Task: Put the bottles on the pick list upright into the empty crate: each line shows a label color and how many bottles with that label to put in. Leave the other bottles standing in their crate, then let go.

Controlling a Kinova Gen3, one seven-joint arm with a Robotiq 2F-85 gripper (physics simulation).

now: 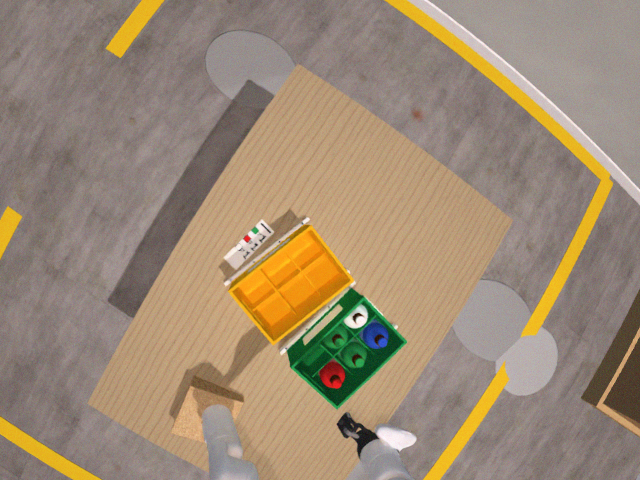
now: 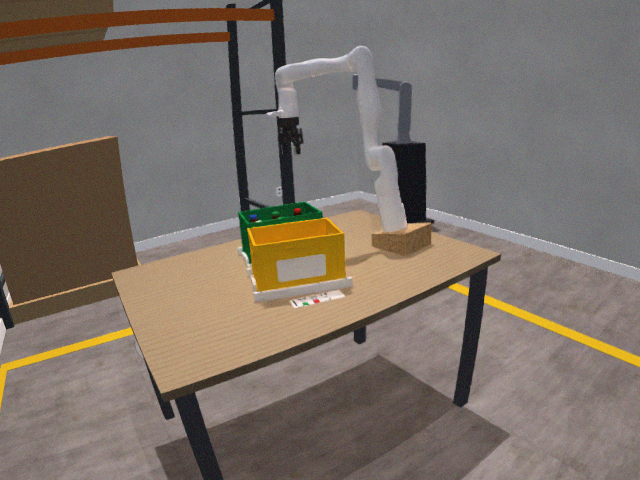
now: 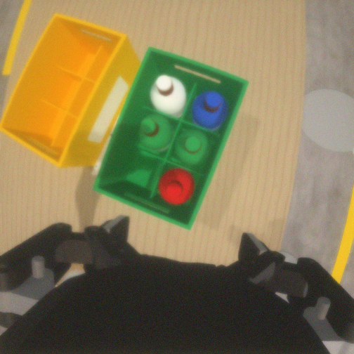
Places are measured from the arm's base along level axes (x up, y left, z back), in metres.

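Pixels of known places: gripper, fingertip midpoint: [image 1: 361,423] [image 2: 291,154]; arm's base at its link origin: [image 1: 216,417] [image 2: 394,229].
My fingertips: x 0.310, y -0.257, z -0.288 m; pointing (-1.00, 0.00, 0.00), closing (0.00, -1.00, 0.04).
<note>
For each thing: its top centre in the pictures, then the offset to it from my fingertips. Level surfaces: height alone.
- white bottle at its top centre: [image 1: 360,321] dy +0.061, dx -0.210, dz -0.194 m
- blue bottle at its top centre: [image 1: 383,342] dy -0.028, dx -0.210, dz -0.170 m
- red bottle at its top centre: [image 1: 337,384] dy +0.026, dx -0.210, dz -0.007 m
- pick list at its top centre: [image 1: 248,244] [image 2: 317,298] dy +0.421, dx -0.372, dz -0.216 m
- table at its surface level: dx -0.373 m
The yellow crate [image 1: 251,316] [image 2: 261,271] [image 3: 80,145] is empty, with divided compartments. Beside it, the green crate [image 1: 371,375] [image 2: 244,237] [image 3: 219,155] holds upright bottles: a white bottle [image 1: 355,316] [image 3: 170,97], a blue bottle [image 1: 375,335] [image 3: 209,112], two green bottles [image 1: 336,337] [image 1: 355,356] [image 3: 156,132] [image 3: 192,146], and a red bottle [image 1: 331,374] [image 3: 176,186]. The compartment beside the red bottle is empty. The pick list [image 1: 250,242] [image 2: 316,298] shows a green and a red square; its writing is too small to read. My gripper [image 1: 347,424] [image 2: 295,147] [image 3: 183,237] is open and empty, pointing down high above the crates' level.
The arm stands on a wooden base block [image 1: 185,421] [image 2: 403,239] on the table [image 1: 361,155] [image 2: 201,310]. A dark rack post [image 2: 237,103] and a black pedestal [image 2: 413,180] stand behind the table. The two crates stand close side by side.
</note>
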